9 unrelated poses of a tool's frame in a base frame.
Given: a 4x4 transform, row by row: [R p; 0 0 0 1], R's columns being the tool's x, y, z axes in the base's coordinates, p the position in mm. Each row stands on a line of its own.
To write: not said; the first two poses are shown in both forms.
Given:
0.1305 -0.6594 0.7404 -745
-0.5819 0.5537 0.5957 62
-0.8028 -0.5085 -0.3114 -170
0 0 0 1
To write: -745 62 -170 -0.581 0.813 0.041 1.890
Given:
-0.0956 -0.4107 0.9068 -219
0.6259 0.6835 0.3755 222
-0.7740 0.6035 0.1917 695
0 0 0 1
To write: -219 222 695 0.115 0.846 0.521 1.681
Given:
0.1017 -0.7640 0.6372 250
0.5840 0.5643 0.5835 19
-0.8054 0.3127 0.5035 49
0 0 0 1
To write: 250 19 49 -0.136 0.724 0.676 1.486
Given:
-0.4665 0.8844 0.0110 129
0.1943 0.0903 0.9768 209
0.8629 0.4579 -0.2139 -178
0 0 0 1
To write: 129 209 -178 -0.428 -0.702 -0.569 2.490
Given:
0.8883 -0.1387 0.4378 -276
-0.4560 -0.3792 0.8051 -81
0.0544 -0.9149 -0.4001 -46
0 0 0 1
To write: -276 -81 -46 -0.961 0.214 -0.177 2.033
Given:
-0.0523 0.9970 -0.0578 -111
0.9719 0.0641 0.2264 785
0.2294 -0.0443 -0.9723 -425
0 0 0 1
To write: -111 785 -425 -0.685 -0.726 -0.063 2.943
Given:
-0.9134 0.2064 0.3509 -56
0.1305 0.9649 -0.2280 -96
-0.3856 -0.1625 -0.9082 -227
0 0 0 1
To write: -56 -96 -227 0.088 0.991 -0.102 2.761
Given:
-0.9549 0.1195 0.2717 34
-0.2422 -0.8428 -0.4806 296
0.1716 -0.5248 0.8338 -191
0 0 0 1
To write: 34 296 -191 -0.117 0.265 -0.957 2.952
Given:
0.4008 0.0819 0.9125 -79
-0.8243 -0.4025 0.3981 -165
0.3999 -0.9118 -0.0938 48
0 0 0 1
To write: -79 -165 48 -0.783 0.306 -0.542 2.150
